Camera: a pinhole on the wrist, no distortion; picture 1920 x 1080 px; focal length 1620.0 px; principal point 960.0 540.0 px. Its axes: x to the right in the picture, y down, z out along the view. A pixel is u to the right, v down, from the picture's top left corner.
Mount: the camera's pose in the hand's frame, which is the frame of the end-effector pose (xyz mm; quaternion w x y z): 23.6 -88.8 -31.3 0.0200 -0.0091 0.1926 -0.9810
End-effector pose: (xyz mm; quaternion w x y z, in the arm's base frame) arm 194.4 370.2 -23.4 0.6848 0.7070 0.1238 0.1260
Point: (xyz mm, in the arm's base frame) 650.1 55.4 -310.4
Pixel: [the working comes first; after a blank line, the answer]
In the camera's frame: -278.5 -3.2 534.8

117 530
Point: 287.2 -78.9 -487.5
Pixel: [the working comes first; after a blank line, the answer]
In the camera's frame: 117.1 141.6 595.2

1279 926
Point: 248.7 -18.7 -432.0
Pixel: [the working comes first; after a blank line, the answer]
In the camera's frame: 128.8 118.7 508.4

1370 918
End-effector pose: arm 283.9 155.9 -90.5 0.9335 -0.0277 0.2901 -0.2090
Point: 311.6 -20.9 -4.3
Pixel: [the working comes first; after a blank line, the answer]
In the camera's frame: -18.5 22.5 150.4

760 783
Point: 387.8 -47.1 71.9
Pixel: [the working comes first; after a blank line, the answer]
In the camera's frame: -44.0 -9.2 253.5

679 482
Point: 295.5 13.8 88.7
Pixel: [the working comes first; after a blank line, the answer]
In the camera's frame: 57.0 -13.9 205.8

1409 431
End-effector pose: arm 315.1 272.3 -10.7 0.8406 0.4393 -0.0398 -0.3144
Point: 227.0 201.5 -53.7
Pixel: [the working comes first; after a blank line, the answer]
In the camera's frame: 46.7 -18.3 84.7

1853 189
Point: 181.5 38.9 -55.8
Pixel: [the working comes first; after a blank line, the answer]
In the camera's frame: -3.7 19.2 241.4

935 669
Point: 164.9 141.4 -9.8
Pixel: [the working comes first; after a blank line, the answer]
In the camera's frame: 73.5 -33.2 176.6

1634 236
